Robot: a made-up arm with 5 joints.
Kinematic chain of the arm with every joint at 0, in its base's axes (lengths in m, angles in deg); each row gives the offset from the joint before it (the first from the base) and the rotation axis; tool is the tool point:
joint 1: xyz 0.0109 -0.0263 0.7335 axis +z
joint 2: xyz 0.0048 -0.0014 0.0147 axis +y
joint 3: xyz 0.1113 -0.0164 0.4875 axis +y
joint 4: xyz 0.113 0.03 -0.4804 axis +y
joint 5: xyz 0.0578 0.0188 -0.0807 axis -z
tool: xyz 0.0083 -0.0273 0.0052
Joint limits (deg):
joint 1: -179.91..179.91
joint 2: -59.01..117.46
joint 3: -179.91..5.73
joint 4: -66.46..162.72
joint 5: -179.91..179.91
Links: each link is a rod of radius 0.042 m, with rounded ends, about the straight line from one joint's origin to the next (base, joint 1, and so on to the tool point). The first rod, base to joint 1, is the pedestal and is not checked.
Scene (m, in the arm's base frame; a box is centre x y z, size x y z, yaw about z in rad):
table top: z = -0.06
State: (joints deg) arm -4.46 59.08 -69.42 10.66 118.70
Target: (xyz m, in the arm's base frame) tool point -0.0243 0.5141 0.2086
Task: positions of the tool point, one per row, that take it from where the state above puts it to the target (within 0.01 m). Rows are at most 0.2 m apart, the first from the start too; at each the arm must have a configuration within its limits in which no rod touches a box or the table.
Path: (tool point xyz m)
1: 0.6829 0.1174 0.3479
2: 0.6106 0.2616 0.3217
3: 0.5085 0.3798 0.2966
4: 0.3846 0.4664 0.2727
5: 0.2483 0.5177 0.2500
6: 0.1089 0.5331 0.2287
7: -0.0243 0.5141 0.2086

